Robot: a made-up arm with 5 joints. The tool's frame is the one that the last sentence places.
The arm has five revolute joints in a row. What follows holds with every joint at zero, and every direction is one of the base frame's.
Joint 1 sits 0.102 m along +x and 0.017 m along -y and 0.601 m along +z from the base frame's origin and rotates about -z.
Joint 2 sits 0.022 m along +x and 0.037 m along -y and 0.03 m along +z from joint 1 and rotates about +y.
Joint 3 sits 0.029 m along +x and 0.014 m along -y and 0.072 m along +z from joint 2 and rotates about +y.
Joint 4 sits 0.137 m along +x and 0.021 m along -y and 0.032 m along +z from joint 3 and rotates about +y.
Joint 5 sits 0.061 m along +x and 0.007 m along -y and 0.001 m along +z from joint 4 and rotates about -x.
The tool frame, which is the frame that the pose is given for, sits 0.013 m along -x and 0.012 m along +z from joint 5; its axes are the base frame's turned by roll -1.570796, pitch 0 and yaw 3.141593 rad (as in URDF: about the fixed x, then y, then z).
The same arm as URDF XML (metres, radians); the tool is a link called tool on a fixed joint. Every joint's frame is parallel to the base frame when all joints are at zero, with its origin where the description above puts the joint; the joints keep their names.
<robot name="arm">
  <joint name="joint 1" type="continuous">
    <parent link="base_link"/>
    <child link="link1"/>
    <origin xyz="0.102 -0.017 0.601" rpy="0 0 0"/>
    <axis xyz="0 0 -1"/>
  </joint>
  <joint name="joint 2" type="continuous">
    <parent link="link1"/>
    <child link="link2"/>
    <origin xyz="0.022 -0.037 0.03" rpy="0 0 0"/>
    <axis xyz="0 1 0"/>
  </joint>
  <joint name="joint 3" type="continuous">
    <parent link="link2"/>
    <child link="link3"/>
    <origin xyz="0.029 -0.014 0.072" rpy="0 0 0"/>
    <axis xyz="0 1 0"/>
  </joint>
  <joint name="joint 4" type="continuous">
    <parent link="link3"/>
    <child link="link4"/>
    <origin xyz="0.137 -0.021 0.032" rpy="0 0 0"/>
    <axis xyz="0 1 0"/>
  </joint>
  <joint name="joint 5" type="continuous">
    <parent link="link4"/>
    <child link="link5"/>
    <origin xyz="0.061 -0.007 0.001" rpy="0 0 0"/>
    <axis xyz="-1 0 0"/>
  </joint>
  <joint name="tool_joint" type="fixed">
    <parent link="link5"/>
    <child link="tool"/>
    <origin xyz="-0.013 0 0.012" rpy="-1.5708 0 -3.1416"/>
  </joint>
  <link name="base_link"/>
  <link name="link1"/>
  <link name="link2"/>
  <link name="link3"/>
  <link name="link4"/>
  <link name="link5"/>
  <link name="tool"/>
</robot>

